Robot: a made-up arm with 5 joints.
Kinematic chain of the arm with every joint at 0, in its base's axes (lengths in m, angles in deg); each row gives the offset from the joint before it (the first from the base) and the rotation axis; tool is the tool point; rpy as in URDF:
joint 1: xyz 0.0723 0 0.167 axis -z
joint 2: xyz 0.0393 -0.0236 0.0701 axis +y
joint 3: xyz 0.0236 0 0.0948 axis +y
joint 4: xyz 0.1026 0 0.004 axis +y
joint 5: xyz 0.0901 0.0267 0 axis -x
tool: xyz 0 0 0 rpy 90 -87.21 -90
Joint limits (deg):
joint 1: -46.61..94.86
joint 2: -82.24..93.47
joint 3: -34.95..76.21
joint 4: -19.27..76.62
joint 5: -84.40..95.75
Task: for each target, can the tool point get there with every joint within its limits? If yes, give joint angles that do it. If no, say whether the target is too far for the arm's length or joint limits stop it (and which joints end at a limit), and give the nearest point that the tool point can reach.
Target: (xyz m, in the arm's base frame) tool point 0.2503 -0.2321 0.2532
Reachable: yes | joints 53.13 30.29 -10.09 -5.92 -33.22
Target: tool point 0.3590 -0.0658 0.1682
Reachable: yes | joints 13.53 55.89 -23.19 1.36 -39.96
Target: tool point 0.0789 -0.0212 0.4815
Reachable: yes | joints 80.80 -65.01 -0.41 -12.05 41.29
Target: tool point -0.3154 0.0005 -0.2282
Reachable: no: too far | nearest point 0.0678 -0.0893 0.0199 | short by 0.465 m
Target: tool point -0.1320 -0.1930 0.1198
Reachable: no: joint limits stop it (at a limit: joint 1) | nearest point 0.0576 -0.2091 0.1198 | short by 0.190 m
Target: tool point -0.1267 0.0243 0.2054
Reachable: no: joint limits stop it (at a limit: joint 2, joint 3) | nearest point 0.0151 0.0070 0.1932 | short by 0.143 m
